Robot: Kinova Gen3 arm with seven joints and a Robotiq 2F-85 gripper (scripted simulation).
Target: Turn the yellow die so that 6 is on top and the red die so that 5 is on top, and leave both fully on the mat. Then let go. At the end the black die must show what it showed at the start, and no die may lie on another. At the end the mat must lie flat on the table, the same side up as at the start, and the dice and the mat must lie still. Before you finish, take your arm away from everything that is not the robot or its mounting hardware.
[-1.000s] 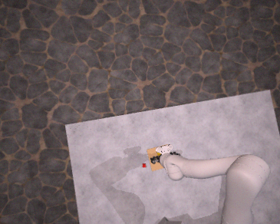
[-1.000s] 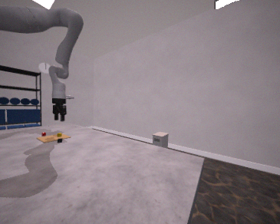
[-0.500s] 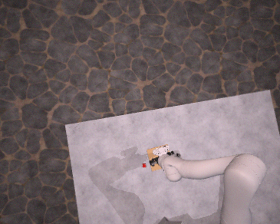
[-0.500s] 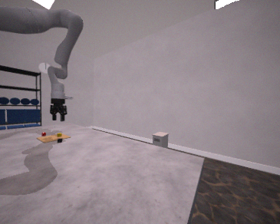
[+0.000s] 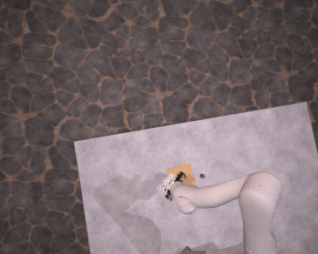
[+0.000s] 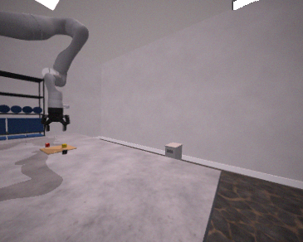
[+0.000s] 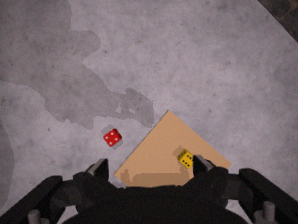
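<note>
The red die lies 3 cm behind my hand, 5 cm to the left of it and 10 cm below it. From my hand the other things lie so: tan mat 1 cm behind, 6 cm to the right, 10 cm below; yellow die 2 cm ahead, 6 cm to the right, 9 cm below; black die 2 cm behind, 18 cm to the right, 10 cm below.
</note>
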